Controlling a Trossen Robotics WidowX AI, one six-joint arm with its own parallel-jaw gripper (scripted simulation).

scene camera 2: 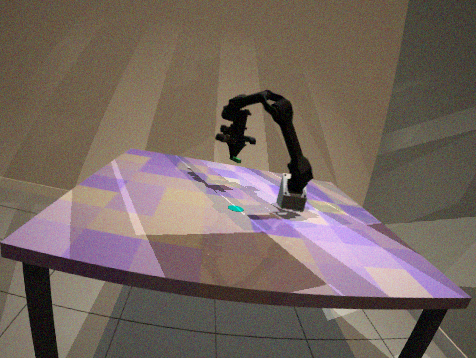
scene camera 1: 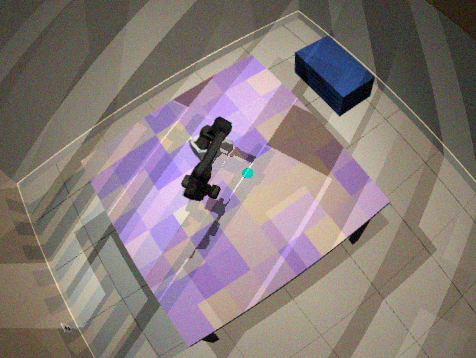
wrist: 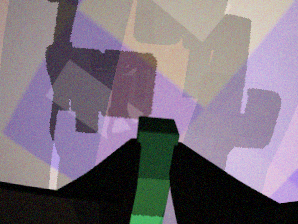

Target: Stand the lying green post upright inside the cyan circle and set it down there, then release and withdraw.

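Note:
Gripper [scene camera 2: 232, 157] holding a green post; the wrist view also shows the gripper [wrist: 154, 149].

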